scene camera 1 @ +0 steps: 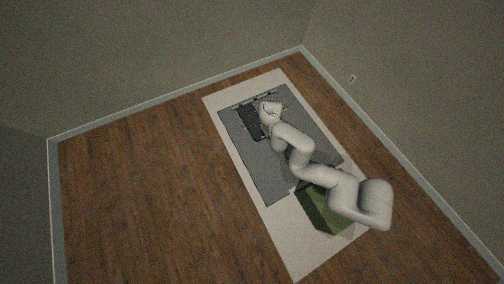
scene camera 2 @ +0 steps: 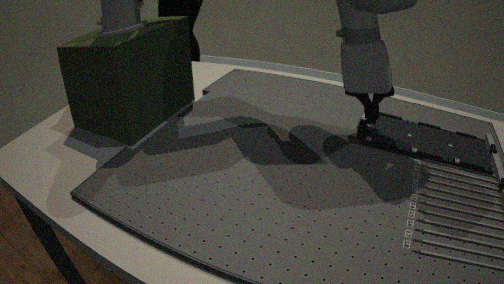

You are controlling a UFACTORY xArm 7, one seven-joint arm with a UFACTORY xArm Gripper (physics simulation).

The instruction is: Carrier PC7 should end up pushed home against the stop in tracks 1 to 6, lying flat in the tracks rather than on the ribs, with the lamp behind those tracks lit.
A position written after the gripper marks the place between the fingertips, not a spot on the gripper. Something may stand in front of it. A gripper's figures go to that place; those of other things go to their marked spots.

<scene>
The gripper (scene camera 2: pixel 372 121): 0.71 m from the lens. A dark flat carrier (scene camera 2: pixel 421 140) is 0.73 m from the lens.
</scene>
